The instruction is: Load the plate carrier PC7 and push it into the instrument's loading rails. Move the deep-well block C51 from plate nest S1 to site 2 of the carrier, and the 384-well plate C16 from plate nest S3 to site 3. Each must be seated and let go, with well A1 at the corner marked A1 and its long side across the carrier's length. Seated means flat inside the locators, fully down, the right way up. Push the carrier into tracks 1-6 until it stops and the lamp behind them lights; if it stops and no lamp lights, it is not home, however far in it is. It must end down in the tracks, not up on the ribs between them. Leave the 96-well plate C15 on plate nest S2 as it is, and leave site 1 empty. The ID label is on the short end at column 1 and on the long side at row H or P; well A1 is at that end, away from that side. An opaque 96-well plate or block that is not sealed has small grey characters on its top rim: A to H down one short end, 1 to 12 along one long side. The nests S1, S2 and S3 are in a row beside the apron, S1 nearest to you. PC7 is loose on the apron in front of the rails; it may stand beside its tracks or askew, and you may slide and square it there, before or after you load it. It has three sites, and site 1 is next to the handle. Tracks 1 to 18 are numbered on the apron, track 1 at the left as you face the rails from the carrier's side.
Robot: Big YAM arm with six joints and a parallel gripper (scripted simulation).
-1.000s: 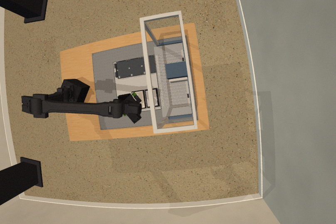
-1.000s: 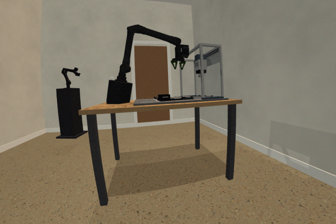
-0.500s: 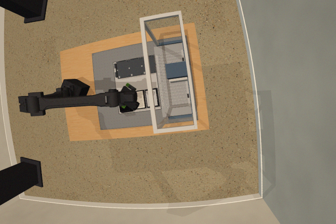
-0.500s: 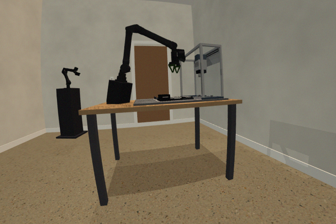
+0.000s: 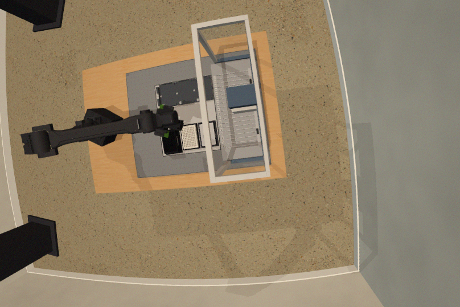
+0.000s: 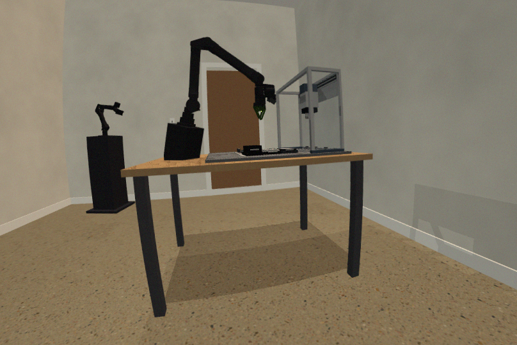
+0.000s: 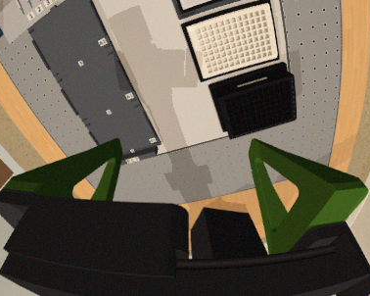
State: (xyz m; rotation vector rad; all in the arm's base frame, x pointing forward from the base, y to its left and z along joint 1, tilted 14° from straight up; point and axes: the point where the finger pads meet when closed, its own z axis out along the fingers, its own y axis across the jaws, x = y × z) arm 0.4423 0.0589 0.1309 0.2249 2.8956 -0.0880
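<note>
Now: hand 150 mm short of the nest S3, 60 mm to the left of it and 220 mm above it. Also, from my hand: dark carrier PC7 (170 mm to the left, 210 mm below); then black nest (60 mm behind, 110 mm to the right, 220 mm below); then white 96-well plate C15 (40 mm ahead, 80 mm to the right, 210 mm below).
</note>
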